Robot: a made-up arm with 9 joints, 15 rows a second.
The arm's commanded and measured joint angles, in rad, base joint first. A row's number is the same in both.
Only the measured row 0 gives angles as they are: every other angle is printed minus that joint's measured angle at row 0.
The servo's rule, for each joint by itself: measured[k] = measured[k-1] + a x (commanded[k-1-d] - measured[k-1]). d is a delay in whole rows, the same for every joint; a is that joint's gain. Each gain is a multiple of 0.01, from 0.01 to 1. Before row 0 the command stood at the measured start. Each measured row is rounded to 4 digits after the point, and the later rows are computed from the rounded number. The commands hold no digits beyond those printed.
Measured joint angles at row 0:
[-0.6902, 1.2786, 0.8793, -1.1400, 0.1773, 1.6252, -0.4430, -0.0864, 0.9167]
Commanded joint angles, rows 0 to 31:
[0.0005, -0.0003, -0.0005, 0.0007, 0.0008, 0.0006, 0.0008, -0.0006, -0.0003]
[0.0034, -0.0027, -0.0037, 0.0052, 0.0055, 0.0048, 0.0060, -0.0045, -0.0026]
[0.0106, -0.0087, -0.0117, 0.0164, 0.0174, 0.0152, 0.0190, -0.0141, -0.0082]
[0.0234, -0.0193, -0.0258, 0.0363, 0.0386, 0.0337, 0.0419, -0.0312, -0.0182]
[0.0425, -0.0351, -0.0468, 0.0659, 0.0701, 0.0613, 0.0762, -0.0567, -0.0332]
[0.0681, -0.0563, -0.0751, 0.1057, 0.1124, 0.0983, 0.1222, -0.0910, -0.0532]
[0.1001, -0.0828, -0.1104, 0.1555, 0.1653, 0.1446, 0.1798, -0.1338, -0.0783]
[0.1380, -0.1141, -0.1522, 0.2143, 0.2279, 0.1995, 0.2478, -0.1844, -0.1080]
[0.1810, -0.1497, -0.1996, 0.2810, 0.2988, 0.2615, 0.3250, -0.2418, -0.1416]
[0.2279, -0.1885, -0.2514, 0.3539, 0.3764, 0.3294, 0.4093, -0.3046, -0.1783]
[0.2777, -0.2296, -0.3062, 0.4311, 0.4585, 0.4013, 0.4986, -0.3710, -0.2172]
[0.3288, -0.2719, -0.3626, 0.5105, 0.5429, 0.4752, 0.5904, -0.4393, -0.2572]
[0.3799, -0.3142, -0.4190, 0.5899, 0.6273, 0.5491, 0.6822, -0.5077, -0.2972]
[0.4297, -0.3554, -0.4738, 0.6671, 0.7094, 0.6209, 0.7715, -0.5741, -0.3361]
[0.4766, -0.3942, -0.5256, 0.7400, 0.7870, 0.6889, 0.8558, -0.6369, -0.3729]
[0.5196, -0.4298, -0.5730, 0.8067, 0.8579, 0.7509, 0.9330, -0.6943, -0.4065]
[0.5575, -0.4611, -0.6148, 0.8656, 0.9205, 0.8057, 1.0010, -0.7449, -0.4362]
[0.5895, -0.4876, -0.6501, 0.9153, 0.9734, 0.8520, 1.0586, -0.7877, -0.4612]
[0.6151, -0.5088, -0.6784, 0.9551, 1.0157, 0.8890, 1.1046, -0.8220, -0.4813]
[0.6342, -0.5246, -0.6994, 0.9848, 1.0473, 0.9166, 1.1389, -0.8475, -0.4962]
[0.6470, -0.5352, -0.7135, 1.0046, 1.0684, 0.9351, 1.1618, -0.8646, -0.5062]
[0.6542, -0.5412, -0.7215, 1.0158, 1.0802, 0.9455, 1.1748, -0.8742, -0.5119]
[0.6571, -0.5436, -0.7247, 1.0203, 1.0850, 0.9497, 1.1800, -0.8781, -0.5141]
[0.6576, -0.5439, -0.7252, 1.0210, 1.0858, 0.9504, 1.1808, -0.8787, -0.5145]
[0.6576, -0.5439, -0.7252, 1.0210, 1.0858, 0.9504, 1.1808, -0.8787, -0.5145]
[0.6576, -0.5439, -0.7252, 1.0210, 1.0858, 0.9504, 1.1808, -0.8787, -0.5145]
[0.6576, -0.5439, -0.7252, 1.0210, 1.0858, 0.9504, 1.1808, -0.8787, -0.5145]
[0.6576, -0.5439, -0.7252, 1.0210, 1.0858, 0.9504, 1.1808, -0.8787, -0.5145]
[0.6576, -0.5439, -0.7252, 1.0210, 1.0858, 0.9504, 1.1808, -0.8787, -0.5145]
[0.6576, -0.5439, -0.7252, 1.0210, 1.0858, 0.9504, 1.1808, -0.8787, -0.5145]
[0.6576, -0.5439, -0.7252, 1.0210, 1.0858, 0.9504, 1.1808, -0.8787, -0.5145]
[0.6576, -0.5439, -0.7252, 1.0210, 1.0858, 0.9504, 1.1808, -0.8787, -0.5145]
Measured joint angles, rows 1 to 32:
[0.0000, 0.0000, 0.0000, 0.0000, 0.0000, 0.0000, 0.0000, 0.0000, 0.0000]
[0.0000, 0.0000, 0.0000, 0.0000, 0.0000, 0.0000, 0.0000, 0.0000, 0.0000]
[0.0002, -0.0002, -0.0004, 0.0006, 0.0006, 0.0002, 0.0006, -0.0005, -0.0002]
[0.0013, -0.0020, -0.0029, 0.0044, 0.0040, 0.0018, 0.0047, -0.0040, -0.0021]
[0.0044, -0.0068, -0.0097, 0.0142, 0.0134, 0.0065, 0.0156, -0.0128, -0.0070]
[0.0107, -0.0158, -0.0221, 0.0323, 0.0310, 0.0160, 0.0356, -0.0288, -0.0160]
[0.0212, -0.0297, -0.0411, 0.0599, 0.0584, 0.0319, 0.0665, -0.0531, -0.0298]
[0.0367, -0.0489, -0.0673, 0.0975, 0.0962, 0.0551, 0.1088, -0.0861, -0.0485]
[0.0576, -0.0733, -0.1005, 0.1451, 0.1446, 0.0864, 0.1628, -0.1276, -0.0723]
[0.0841, -0.1027, -0.1403, 0.2018, 0.2029, 0.1260, 0.2274, -0.1770, -0.1009]
[0.1161, -0.1365, -0.1860, 0.2667, 0.2700, 0.1734, 0.3016, -0.2334, -0.1335]
[0.1530, -0.1739, -0.2364, 0.3382, 0.3445, 0.2280, 0.3835, -0.2953, -0.1693]
[0.1942, -0.2140, -0.2901, 0.4144, 0.4243, 0.2887, 0.4710, -0.3612, -0.2076]
[0.2386, -0.2557, -0.3459, 0.4932, 0.5073, 0.3540, 0.5617, -0.4291, -0.2473]
[0.2852, -0.2978, -0.4022, 0.5725, 0.5913, 0.4223, 0.6533, -0.4975, -0.2872]
[0.3329, -0.3393, -0.4573, 0.6501, 0.6740, 0.4918, 0.7431, -0.5641, -0.3263]
[0.3803, -0.3788, -0.5099, 0.7238, 0.7531, 0.5608, 0.8288, -0.6274, -0.3636]
[0.4263, -0.4155, -0.5585, 0.7918, 0.8265, 0.6273, 0.9080, -0.6856, -0.3979]
[0.4696, -0.4483, -0.6019, 0.8523, 0.8923, 0.6897, 0.9787, -0.7372, -0.4285]
[0.5092, -0.4766, -0.6390, 0.9040, 0.9491, 0.7465, 1.0394, -0.7811, -0.4547]
[0.5441, -0.4998, -0.6693, 0.9459, 0.9957, 0.7964, 1.0890, -0.8167, -0.4760]
[0.5738, -0.5177, -0.6925, 0.9778, 1.0318, 0.8385, 1.1269, -0.8435, -0.4922]
[0.5980, -0.5303, -0.7087, 0.9998, 1.0574, 0.8723, 1.1534, -0.8619, -0.5034]
[0.6165, -0.5381, -0.7186, 1.0129, 1.0734, 0.8979, 1.1697, -0.8726, -0.5102]
[0.6299, -0.5421, -0.7233, 1.0190, 1.0815, 0.9160, 1.1775, -0.8774, -0.5133]
[0.6390, -0.5434, -0.7248, 1.0206, 1.0845, 0.9280, 1.1800, -0.8785, -0.5143]
[0.6451, -0.5438, -0.7251, 1.0209, 1.0854, 0.9358, 1.1806, -0.8787, -0.5145]
[0.6492, -0.5439, -0.7252, 1.0210, 1.0857, 0.9409, 1.1808, -0.8787, -0.5145]
[0.6520, -0.5439, -0.7252, 1.0210, 1.0858, 0.9442, 1.1808, -0.8787, -0.5145]
[0.6538, -0.5439, -0.7252, 1.0210, 1.0858, 0.9464, 1.1808, -0.8787, -0.5145]
[0.6551, -0.5439, -0.7252, 1.0210, 1.0858, 0.9478, 1.1808, -0.8787, -0.5145]
[0.6559, -0.5439, -0.7252, 1.0210, 1.0858, 0.9487, 1.1808, -0.8787, -0.5145]
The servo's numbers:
d 2
a 0.33 0.72 0.77 0.82 0.70 0.35 0.76 0.87 0.80

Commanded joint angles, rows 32 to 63:
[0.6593, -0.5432, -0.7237, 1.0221, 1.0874, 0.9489, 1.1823, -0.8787, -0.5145]
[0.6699, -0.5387, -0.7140, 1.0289, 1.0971, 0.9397, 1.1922, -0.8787, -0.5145]
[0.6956, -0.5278, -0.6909, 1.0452, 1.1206, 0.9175, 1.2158, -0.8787, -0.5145]
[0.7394, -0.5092, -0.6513, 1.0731, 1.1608, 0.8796, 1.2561, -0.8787, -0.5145]
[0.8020, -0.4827, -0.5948, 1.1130, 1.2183, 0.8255, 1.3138, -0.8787, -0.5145]
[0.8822, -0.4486, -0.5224, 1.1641, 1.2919, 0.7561, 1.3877, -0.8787, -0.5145]
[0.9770, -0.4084, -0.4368, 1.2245, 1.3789, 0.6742, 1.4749, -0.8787, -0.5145]
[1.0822, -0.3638, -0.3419, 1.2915, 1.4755, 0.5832, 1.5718, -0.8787, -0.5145]
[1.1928, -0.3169, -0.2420, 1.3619, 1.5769, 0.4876, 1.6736, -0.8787, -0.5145]
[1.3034, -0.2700, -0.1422, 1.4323, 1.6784, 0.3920, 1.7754, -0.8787, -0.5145]
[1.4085, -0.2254, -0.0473, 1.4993, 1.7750, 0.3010, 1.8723, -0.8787, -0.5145]
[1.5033, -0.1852, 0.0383, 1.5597, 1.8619, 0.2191, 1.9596, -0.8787, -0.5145]
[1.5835, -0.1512, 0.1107, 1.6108, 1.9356, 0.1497, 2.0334, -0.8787, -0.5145]
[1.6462, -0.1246, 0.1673, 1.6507, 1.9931, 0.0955, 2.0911, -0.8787, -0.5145]
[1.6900, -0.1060, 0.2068, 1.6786, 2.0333, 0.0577, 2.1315, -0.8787, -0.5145]
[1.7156, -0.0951, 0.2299, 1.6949, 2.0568, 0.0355, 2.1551, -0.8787, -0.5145]
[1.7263, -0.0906, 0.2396, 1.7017, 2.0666, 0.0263, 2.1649, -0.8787, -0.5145]
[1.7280, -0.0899, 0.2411, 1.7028, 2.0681, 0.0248, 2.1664, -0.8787, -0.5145]
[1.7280, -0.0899, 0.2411, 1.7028, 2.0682, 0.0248, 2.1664, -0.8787, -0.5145]
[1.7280, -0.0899, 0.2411, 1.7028, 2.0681, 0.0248, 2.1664, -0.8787, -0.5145]
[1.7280, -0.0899, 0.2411, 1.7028, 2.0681, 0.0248, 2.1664, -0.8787, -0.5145]
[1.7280, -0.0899, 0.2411, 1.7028, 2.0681, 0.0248, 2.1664, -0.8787, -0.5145]
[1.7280, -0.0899, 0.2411, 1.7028, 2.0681, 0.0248, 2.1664, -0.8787, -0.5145]
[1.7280, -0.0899, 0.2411, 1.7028, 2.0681, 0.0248, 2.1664, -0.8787, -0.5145]
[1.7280, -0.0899, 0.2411, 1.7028, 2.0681, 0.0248, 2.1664, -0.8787, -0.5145]
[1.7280, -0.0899, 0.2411, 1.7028, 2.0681, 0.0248, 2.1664, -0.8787, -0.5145]
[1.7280, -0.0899, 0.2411, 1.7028, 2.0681, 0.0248, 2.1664, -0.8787, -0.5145]
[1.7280, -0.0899, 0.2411, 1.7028, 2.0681, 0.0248, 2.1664, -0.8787, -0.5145]
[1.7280, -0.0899, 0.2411, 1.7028, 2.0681, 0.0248, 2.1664, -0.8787, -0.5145]
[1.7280, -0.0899, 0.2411, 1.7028, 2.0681, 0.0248, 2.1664, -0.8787, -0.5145]
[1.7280, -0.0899, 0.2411, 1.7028, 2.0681, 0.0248, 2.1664, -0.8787, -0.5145]
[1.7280, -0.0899, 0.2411, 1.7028, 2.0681, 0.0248, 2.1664, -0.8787, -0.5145]
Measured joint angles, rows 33 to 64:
[0.6565, -0.5439, -0.7252, 1.0210, 1.0858, 0.9493, 1.1808, -0.8787, -0.5145]
[0.6569, -0.5439, -0.7252, 1.0210, 1.0858, 0.9497, 1.1808, -0.8787, -0.5145]
[0.6577, -0.5434, -0.7240, 1.0219, 1.0869, 0.9494, 1.1819, -0.8787, -0.5145]
[0.6617, -0.5400, -0.7163, 1.0276, 1.0940, 0.9460, 1.1897, -0.8787, -0.5145]
[0.6729, -0.5312, -0.6967, 1.0420, 1.1126, 0.9360, 1.2095, -0.8787, -0.5145]
[0.6948, -0.5154, -0.6617, 1.0675, 1.1463, 0.9163, 1.2449, -0.8787, -0.5145]
[0.7302, -0.4919, -0.6102, 1.1048, 1.1967, 0.8845, 1.2973, -0.8787, -0.5145]
[0.7804, -0.4607, -0.5426, 1.1534, 1.2633, 0.8396, 1.3660, -0.8787, -0.5145]
[0.8453, -0.4230, -0.4611, 1.2117, 1.3442, 0.7817, 1.4488, -0.8787, -0.5145]
[0.9235, -0.3804, -0.3693, 1.2771, 1.4361, 0.7122, 1.5423, -0.8787, -0.5145]
[1.0124, -0.3347, -0.2713, 1.3466, 1.5347, 0.6336, 1.6421, -0.8787, -0.5145]
[1.1084, -0.2881, -0.1719, 1.4169, 1.6353, 0.5490, 1.7434, -0.8787, -0.5145]
[1.2074, -0.2430, -0.0760, 1.4845, 1.7331, 0.4622, 1.8414, -0.8787, -0.5145]
[1.3050, -0.2014, 0.0120, 1.5462, 1.8233, 0.3771, 1.9312, -0.8787, -0.5145]
[1.3969, -0.1653, 0.0880, 1.5992, 1.9019, 0.2975, 2.0089, -0.8787, -0.5145]
[1.4792, -0.1360, 0.1491, 1.6414, 1.9657, 0.2268, 2.0714, -0.8787, -0.5145]
[1.5488, -0.1144, 0.1935, 1.6719, 2.0130, 0.1676, 2.1171, -0.8787, -0.5145]
[1.6038, -0.1005, 0.2215, 1.6908, 2.0437, 0.1214, 2.1460, -0.8787, -0.5145]
[1.6442, -0.0934, 0.2354, 1.6997, 2.0597, 0.0881, 2.1604, -0.8787, -0.5145]
[1.6719, -0.0909, 0.2398, 1.7022, 2.0656, 0.0659, 2.1650, -0.8787, -0.5145]
[1.6904, -0.0902, 0.2408, 1.7027, 2.0674, 0.0515, 2.1661, -0.8787, -0.5145]
[1.7028, -0.0900, 0.2410, 1.7028, 2.0679, 0.0422, 2.1663, -0.8787, -0.5145]
[1.7111, -0.0899, 0.2411, 1.7028, 2.0680, 0.0361, 2.1664, -0.8787, -0.5145]
[1.7167, -0.0899, 0.2411, 1.7028, 2.0681, 0.0321, 2.1664, -0.8787, -0.5145]
[1.7204, -0.0899, 0.2411, 1.7028, 2.0681, 0.0295, 2.1664, -0.8787, -0.5145]
[1.7229, -0.0899, 0.2411, 1.7028, 2.0681, 0.0279, 2.1664, -0.8787, -0.5145]
[1.7246, -0.0899, 0.2411, 1.7028, 2.0681, 0.0268, 2.1664, -0.8787, -0.5145]
[1.7257, -0.0899, 0.2411, 1.7028, 2.0681, 0.0261, 2.1664, -0.8787, -0.5145]
[1.7265, -0.0899, 0.2411, 1.7028, 2.0681, 0.0256, 2.1664, -0.8787, -0.5145]
[1.7270, -0.0899, 0.2411, 1.7028, 2.0681, 0.0253, 2.1664, -0.8787, -0.5145]
[1.7273, -0.0899, 0.2411, 1.7028, 2.0681, 0.0251, 2.1664, -0.8787, -0.5145]
[1.7275, -0.0899, 0.2411, 1.7028, 2.0681, 0.0250, 2.1664, -0.8787, -0.5145]

